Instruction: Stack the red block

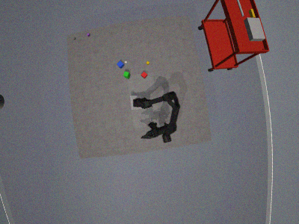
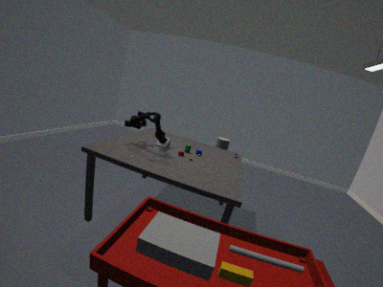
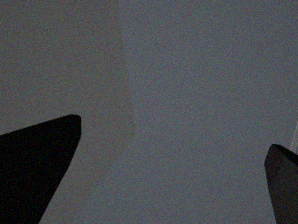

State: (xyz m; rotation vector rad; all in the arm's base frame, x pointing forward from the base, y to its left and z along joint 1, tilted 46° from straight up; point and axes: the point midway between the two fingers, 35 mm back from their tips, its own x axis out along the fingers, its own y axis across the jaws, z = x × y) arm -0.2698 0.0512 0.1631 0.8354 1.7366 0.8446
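Now: gripper tip 52 cm short of the red block, 22 cm above it and 3 cm to the left of it. The rest, counted from my gripper tip: small yellow piece (64 cm ahead, 23 cm below, 7 cm to the right); then blue block (63 cm ahead, 22 cm below, 19 cm to the left).
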